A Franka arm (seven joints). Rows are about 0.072 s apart.
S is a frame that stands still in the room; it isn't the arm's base.
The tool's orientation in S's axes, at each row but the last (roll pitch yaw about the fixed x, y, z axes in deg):
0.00, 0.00, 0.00
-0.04, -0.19, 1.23
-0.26, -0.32, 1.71
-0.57, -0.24, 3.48
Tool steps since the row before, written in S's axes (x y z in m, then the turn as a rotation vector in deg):
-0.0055, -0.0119, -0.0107, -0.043, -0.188, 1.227
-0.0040, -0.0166, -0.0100, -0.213, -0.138, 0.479
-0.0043, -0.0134, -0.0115, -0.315, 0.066, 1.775
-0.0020, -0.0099, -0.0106, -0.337, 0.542, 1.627
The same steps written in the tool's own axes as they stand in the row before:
-0.0055, -0.0119, -0.0107, -0.043, -0.188, 1.227
-0.0044, -0.0165, -0.0100, -0.214, -0.134, 0.480
-0.0048, -0.0132, -0.0115, -0.303, 0.067, 1.777
-0.0026, -0.0097, -0.0107, -0.297, 0.545, 1.634

